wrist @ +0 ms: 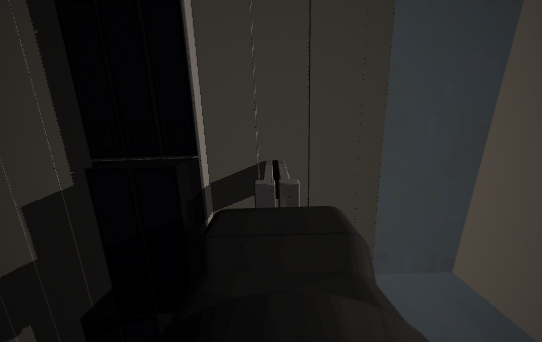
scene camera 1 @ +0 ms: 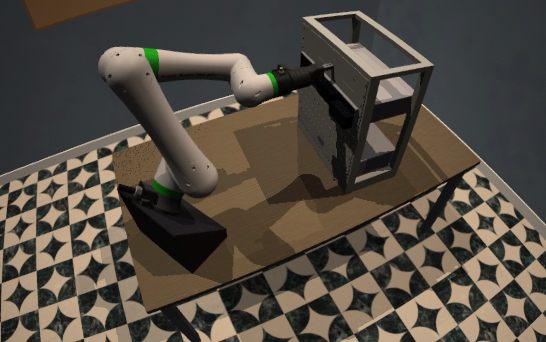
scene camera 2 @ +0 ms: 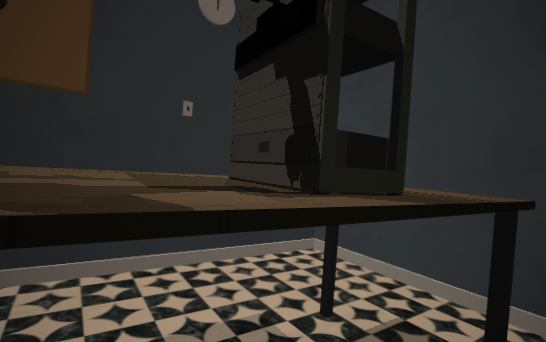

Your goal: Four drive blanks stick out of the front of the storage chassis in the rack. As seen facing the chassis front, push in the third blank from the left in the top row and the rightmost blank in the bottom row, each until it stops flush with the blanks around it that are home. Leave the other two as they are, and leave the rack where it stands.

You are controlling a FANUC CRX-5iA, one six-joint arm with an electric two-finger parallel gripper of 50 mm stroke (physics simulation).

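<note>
The black storage chassis crosses the rack front. In the wrist view, dark blanks lie in columns at the upper left. Protruding dark blanks stand nearer the camera below them, and another dark block shows at the bottom left. In scene camera 1 a black block sticks out near the chassis's near end. Shadow hides exact rows and depths. My gripper is shut and empty, in front of the pale panels just above the chassis; contact cannot be told.
Pale panels cover the rack front above the chassis, and more panels lie below it. The rack's open side shows its posts and shelves. It stands on the wooden table. The arm reaches across from its dark base.
</note>
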